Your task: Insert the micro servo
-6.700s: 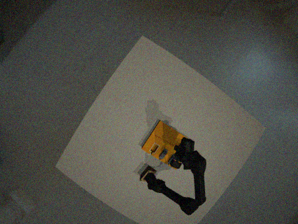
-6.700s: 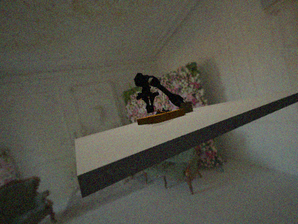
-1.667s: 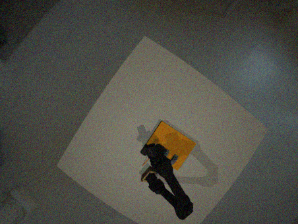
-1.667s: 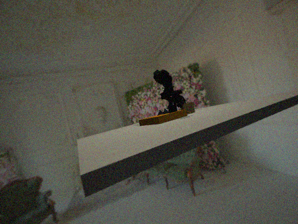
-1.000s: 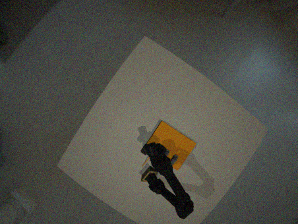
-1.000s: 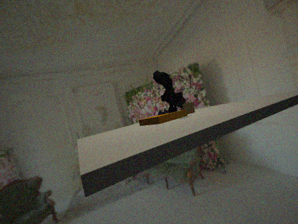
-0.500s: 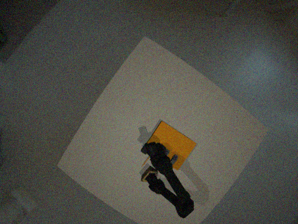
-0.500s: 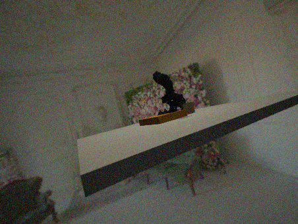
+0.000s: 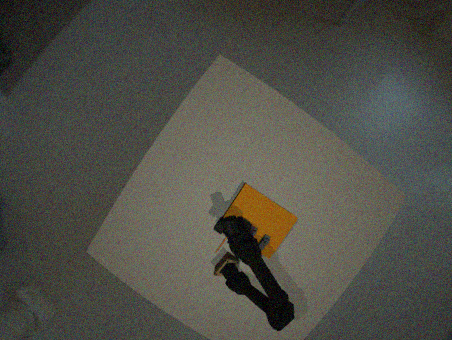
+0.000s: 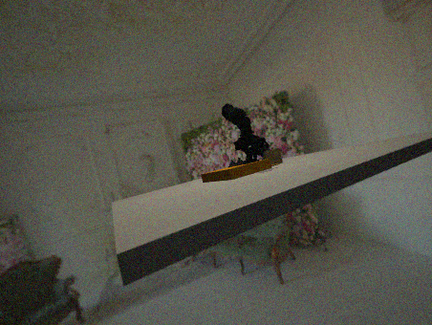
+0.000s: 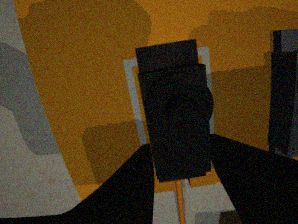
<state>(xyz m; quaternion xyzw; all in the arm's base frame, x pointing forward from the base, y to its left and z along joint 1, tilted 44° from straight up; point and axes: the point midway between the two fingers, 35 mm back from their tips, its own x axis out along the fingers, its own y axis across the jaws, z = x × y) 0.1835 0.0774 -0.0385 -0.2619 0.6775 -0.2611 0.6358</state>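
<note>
Now: the orange deck 13 cm ahead of my gripper tip, 7 cm to the right of it and 3 cm below it.
</note>
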